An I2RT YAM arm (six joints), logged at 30 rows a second.
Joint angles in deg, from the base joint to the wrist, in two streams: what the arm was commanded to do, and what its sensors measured. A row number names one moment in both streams.
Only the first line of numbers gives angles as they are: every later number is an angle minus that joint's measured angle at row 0.
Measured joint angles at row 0:
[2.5 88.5 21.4 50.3 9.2 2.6]
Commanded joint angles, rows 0 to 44:
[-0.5 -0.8 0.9 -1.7 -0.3 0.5]
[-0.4 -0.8 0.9 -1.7 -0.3 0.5]
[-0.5 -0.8 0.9 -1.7 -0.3 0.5]
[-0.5 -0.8 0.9 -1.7 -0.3 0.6]
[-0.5 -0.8 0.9 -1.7 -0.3 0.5]
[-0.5 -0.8 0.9 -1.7 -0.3 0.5]
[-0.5 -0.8 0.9 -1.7 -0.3 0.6]
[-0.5 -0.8 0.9 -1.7 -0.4 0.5]
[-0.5 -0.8 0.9 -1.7 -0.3 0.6]
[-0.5 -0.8 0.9 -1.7 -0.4 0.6]
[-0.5 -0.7 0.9 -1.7 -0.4 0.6]
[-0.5 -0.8 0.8 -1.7 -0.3 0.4]
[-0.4 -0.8 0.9 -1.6 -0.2 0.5]
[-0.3 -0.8 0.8 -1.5 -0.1 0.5]
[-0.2 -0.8 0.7 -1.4 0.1 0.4]
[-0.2 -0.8 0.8 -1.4 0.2 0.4]
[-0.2 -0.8 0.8 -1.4 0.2 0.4]
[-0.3 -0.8 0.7 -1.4 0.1 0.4]
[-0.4 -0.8 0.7 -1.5 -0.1 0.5]
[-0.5 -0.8 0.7 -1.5 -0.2 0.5]
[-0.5 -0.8 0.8 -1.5 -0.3 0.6]
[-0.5 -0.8 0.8 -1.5 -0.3 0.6]
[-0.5 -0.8 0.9 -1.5 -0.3 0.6]
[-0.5 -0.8 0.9 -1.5 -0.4 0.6]
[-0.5 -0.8 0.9 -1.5 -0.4 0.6]
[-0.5 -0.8 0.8 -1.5 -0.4 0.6]
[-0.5 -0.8 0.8 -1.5 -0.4 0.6]
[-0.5 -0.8 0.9 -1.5 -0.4 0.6]
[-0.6 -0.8 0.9 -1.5 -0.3 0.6]
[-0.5 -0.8 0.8 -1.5 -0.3 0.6]
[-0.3 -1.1 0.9 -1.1 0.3 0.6]
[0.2 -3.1 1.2 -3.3 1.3 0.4]
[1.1 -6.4 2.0 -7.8 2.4 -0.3]
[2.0 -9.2 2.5 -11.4 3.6 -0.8]
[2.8 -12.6 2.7 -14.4 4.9 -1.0]
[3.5 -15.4 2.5 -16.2 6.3 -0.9]
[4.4 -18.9 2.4 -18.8 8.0 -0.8]
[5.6 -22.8 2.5 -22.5 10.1 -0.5]
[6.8 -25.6 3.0 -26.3 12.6 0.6]
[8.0 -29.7 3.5 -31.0 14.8 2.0]
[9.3 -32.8 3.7 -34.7 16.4 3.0]
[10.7 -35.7 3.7 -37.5 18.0 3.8]
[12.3 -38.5 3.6 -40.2 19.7 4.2]
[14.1 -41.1 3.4 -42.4 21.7 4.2]
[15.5 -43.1 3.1 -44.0 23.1 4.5]
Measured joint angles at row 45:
[12.8 -39.5 3.1 -30.7 15.4 2.2]
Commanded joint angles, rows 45 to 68:
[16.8 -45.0 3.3 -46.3 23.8 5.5]
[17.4 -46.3 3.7 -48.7 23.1 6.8]
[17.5 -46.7 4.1 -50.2 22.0 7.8]
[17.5 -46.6 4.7 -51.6 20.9 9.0]
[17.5 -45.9 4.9 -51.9 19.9 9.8]
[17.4 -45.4 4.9 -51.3 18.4 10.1]
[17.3 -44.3 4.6 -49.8 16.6 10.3]
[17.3 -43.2 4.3 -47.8 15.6 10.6]
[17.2 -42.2 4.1 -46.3 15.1 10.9]
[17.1 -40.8 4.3 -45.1 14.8 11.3]
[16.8 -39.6 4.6 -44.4 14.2 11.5]
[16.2 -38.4 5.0 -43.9 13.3 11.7]
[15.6 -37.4 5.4 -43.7 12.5 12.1]
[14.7 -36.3 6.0 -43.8 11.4 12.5]
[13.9 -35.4 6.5 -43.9 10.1 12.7]
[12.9 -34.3 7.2 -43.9 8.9 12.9]
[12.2 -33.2 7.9 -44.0 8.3 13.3]
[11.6 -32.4 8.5 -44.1 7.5 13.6]
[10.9 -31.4 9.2 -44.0 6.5 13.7]
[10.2 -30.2 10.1 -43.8 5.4 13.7]
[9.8 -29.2 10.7 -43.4 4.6 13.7]
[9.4 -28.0 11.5 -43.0 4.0 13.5]
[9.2 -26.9 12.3 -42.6 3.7 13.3]
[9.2 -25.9 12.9 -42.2 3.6 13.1]
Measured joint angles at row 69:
[9.6 -28.0 10.4 -44.2 6.7 12.5]
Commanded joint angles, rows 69 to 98:
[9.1 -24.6 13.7 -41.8 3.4 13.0]
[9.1 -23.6 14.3 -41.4 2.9 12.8]
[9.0 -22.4 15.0 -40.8 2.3 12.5]
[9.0 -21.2 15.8 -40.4 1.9 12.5]
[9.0 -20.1 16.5 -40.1 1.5 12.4]
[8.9 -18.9 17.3 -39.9 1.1 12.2]
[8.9 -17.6 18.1 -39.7 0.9 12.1]
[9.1 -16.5 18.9 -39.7 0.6 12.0]
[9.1 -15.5 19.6 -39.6 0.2 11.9]
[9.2 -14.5 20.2 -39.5 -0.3 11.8]
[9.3 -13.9 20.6 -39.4 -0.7 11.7]
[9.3 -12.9 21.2 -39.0 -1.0 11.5]
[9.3 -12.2 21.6 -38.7 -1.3 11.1]
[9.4 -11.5 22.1 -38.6 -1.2 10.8]
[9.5 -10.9 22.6 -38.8 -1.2 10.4]
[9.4 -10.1 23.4 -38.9 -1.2 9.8]
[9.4 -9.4 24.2 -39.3 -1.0 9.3]
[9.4 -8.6 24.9 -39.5 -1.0 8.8]
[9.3 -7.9 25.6 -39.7 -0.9 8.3]
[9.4 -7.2 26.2 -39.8 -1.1 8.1]
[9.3 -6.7 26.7 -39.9 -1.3 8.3]
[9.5 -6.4 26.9 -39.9 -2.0 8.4]
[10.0 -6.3 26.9 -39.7 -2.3 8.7]
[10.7 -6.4 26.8 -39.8 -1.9 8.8]
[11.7 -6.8 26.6 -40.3 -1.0 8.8]
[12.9 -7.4 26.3 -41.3 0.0 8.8]
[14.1 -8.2 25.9 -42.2 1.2 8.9]
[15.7 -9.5 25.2 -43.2 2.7 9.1]
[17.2 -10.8 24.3 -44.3 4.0 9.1]
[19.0 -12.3 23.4 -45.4 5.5 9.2]
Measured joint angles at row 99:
[15.2 -7.9 25.0 -41.7 1.7 9.7]
